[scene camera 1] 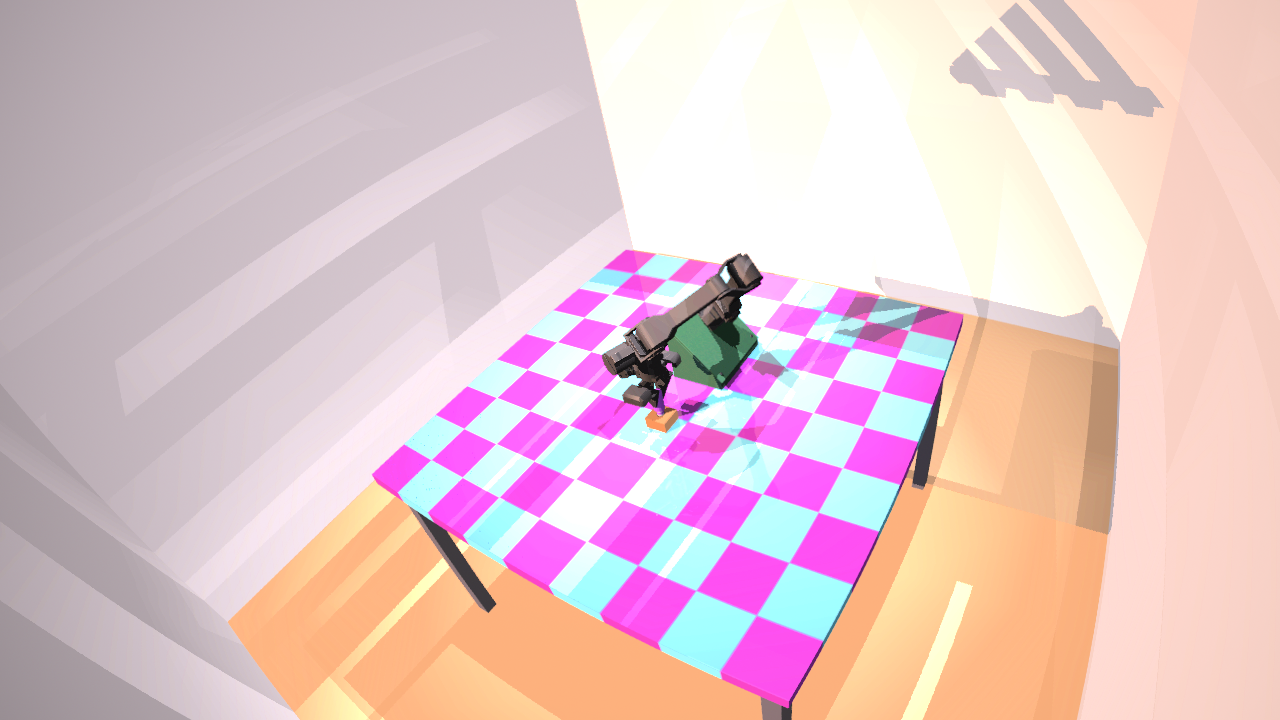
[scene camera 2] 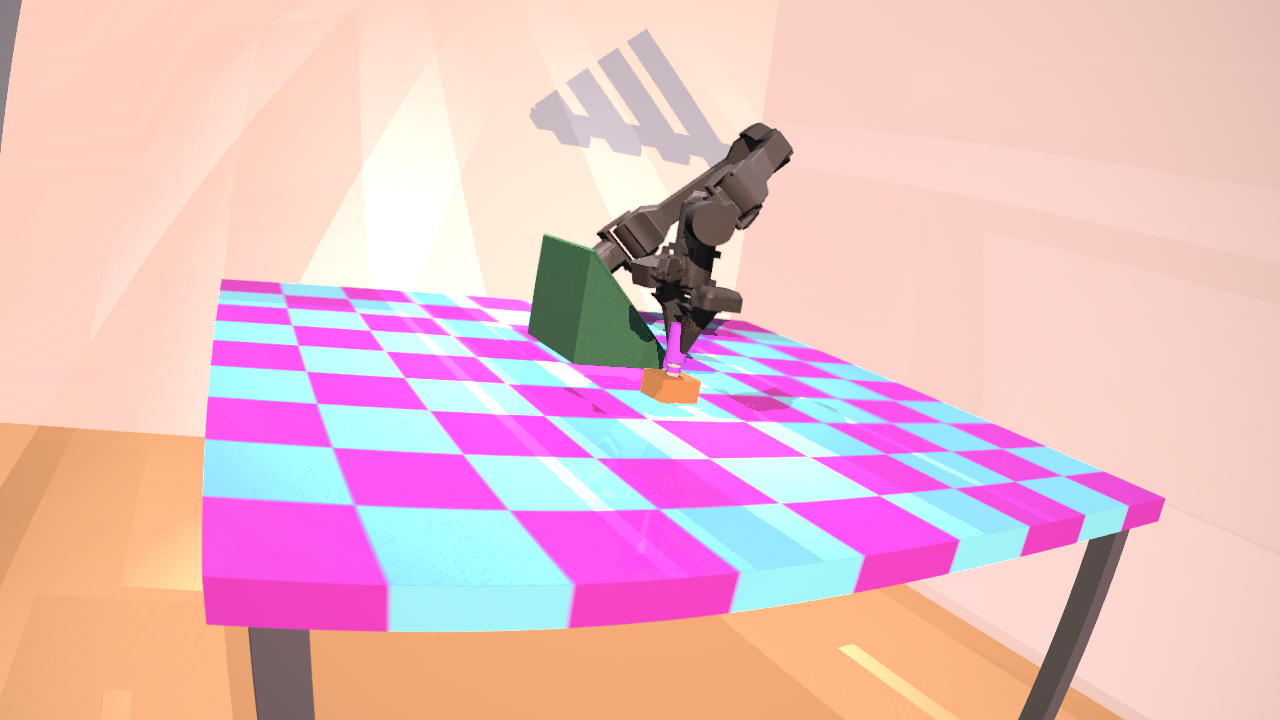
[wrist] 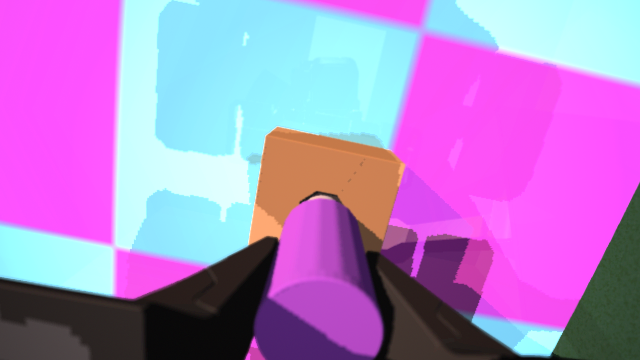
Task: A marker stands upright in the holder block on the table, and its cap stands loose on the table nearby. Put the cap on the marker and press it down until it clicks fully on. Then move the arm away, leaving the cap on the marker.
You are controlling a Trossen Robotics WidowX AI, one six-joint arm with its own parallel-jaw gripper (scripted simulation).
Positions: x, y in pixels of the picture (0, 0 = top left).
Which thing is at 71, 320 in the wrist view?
My gripper.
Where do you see an orange holder block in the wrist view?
286, 133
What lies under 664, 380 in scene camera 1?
My gripper.
